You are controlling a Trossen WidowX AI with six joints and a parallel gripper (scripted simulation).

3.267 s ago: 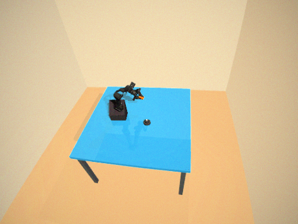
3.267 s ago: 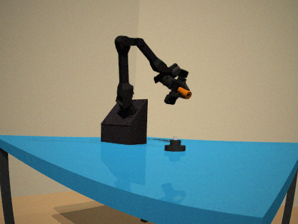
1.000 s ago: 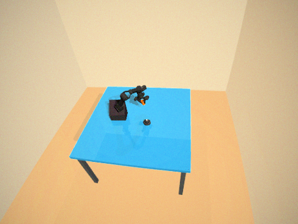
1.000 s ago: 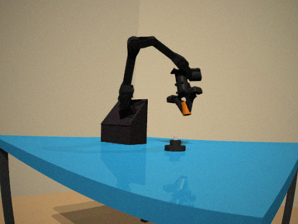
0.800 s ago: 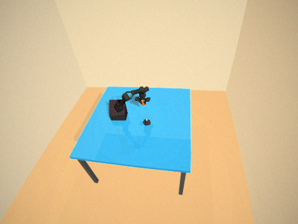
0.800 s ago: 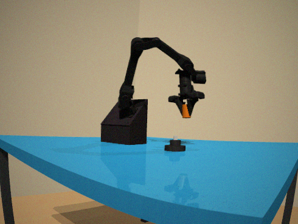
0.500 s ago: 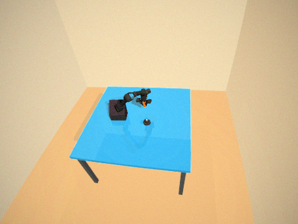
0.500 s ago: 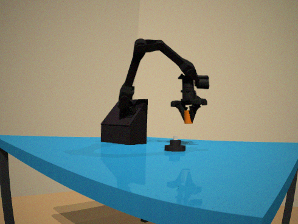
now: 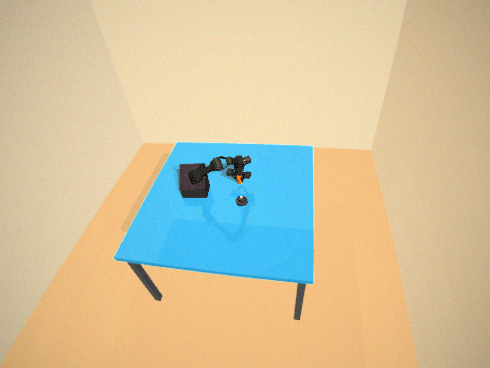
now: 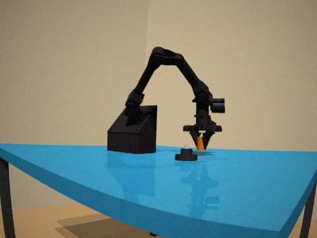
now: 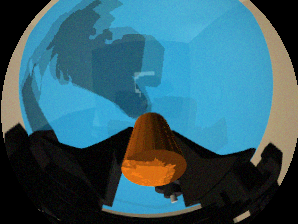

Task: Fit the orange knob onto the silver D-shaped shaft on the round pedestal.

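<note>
Now: gripper tip 3 cm short of the round pedestal and 18 cm to the left of it. Also, from my gripper tip: orange knob: 3 cm above.
</note>
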